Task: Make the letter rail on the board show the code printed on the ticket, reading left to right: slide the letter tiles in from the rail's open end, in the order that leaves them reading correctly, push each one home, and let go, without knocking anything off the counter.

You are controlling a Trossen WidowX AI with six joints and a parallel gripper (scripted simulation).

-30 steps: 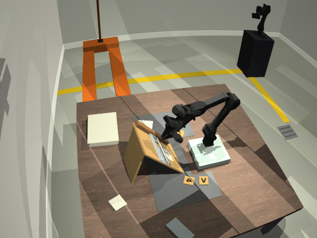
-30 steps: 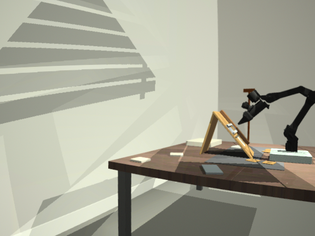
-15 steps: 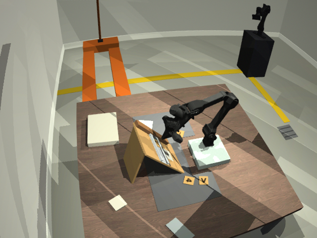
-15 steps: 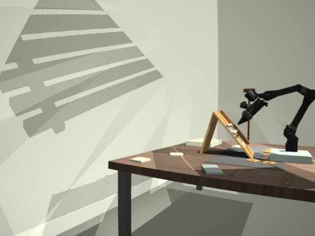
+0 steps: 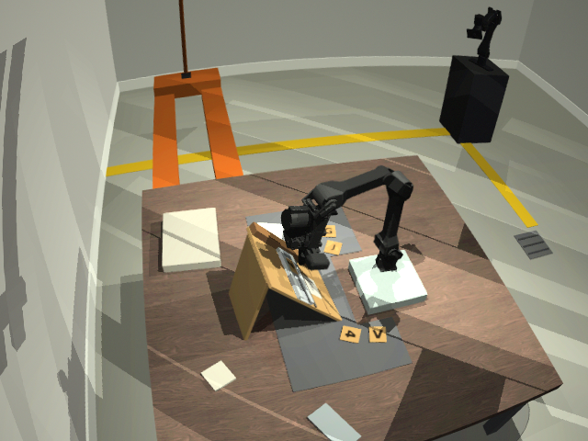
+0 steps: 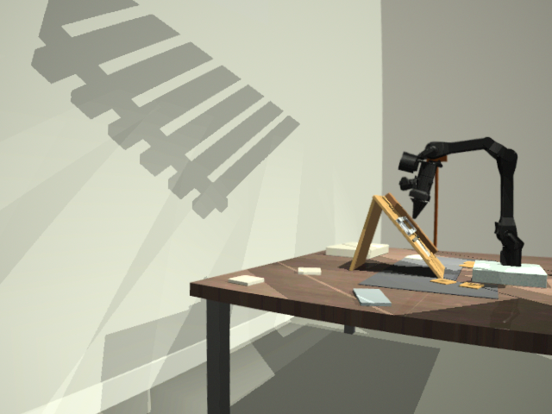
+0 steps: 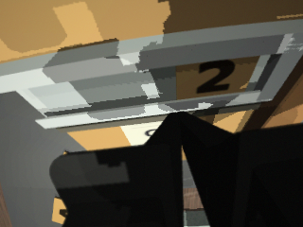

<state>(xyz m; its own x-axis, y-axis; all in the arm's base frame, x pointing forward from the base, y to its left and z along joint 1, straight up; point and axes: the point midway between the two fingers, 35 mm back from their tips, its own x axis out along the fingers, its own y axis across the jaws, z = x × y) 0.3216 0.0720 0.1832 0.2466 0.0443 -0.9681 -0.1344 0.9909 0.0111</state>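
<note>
Right now the white ticket is 40 mm behind my gripper tip, 10 mm to the left of it and 100 mm below it. The rest, counted from my gripper tip: white card (40 mm ahead, 330 mm to the right, 180 mm below); grey-blue pad (10 mm behind, 470 mm to the left, 190 mm below); grey mat (130 mm behind, 40 mm to the right, 190 mm below).
</note>
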